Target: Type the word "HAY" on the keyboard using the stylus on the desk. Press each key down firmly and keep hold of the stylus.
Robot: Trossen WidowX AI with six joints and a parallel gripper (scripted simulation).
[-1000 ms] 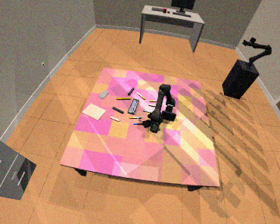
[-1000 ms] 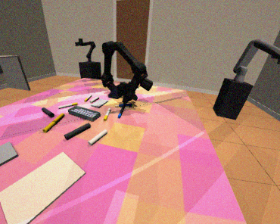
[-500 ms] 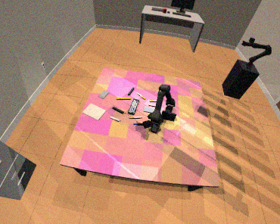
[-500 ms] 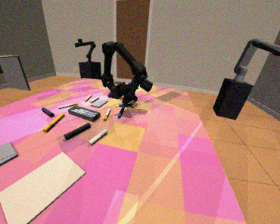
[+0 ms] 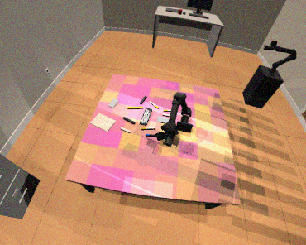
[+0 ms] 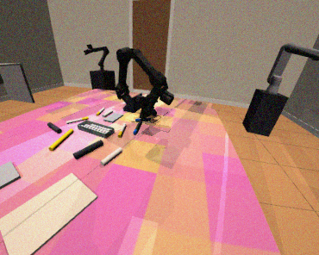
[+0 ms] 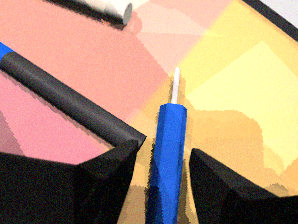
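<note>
The blue stylus lies 1 cm to the right of my gripper tip, 1 cm below it and 1 cm ahead of it. The rest, counted from my gripper tip: yellow marker: 33 cm ahead, 23 cm to the right, 1 cm below; then blue-tipped pen: 10 cm ahead, 3 cm to the left, 1 cm below; then white sheet: 56 cm ahead, 2 cm to the left, 1 cm below.
</note>
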